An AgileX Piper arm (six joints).
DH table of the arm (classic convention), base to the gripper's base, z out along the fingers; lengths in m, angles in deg. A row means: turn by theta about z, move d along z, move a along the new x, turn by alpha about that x. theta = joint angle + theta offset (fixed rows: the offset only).
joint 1: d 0.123  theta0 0  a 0  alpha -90
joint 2: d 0  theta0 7.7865  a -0.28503  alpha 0
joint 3: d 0  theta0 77.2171  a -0.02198  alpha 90
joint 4: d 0.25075  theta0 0  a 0  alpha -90
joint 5: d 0  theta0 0  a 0  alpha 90
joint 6: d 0.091  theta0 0  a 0  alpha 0
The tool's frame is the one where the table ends.
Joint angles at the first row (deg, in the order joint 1, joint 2, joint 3, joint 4, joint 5, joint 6):
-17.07, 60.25, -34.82, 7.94, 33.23, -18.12
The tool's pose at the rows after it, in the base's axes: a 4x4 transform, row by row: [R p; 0 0 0 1], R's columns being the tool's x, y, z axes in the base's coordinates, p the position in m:
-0.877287 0.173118 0.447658 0.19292; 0.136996 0.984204 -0.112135 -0.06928; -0.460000 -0.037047 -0.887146 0.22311; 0 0 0 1
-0.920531 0.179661 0.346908 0.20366; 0.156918 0.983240 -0.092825 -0.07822; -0.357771 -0.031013 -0.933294 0.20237; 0 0 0 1
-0.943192 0.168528 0.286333 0.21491; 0.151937 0.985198 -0.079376 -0.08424; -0.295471 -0.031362 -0.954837 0.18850; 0 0 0 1
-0.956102 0.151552 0.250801 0.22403; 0.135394 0.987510 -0.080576 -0.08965; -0.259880 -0.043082 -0.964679 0.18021; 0 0 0 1
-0.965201 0.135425 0.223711 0.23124; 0.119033 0.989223 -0.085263 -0.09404; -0.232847 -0.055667 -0.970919 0.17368; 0 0 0 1
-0.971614 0.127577 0.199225 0.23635; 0.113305 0.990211 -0.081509 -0.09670; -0.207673 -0.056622 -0.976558 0.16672; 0 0 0 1
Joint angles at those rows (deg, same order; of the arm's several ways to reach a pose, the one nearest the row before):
-21.22, 68.08, -35.76, 5.68, 35.51, -15.58
-22.07, 74.87, -36.81, 4.31, 36.11, -15.06
-22.19, 80.19, -38.43, 3.37, 36.11, -15.17
-22.25, 83.85, -40.08, 1.99, 36.01, -15.30
-22.25, 86.68, -41.46, 0.57, 35.93, -15.25
-22.25, 89.05, -42.35, 0.00, 35.86, -15.25

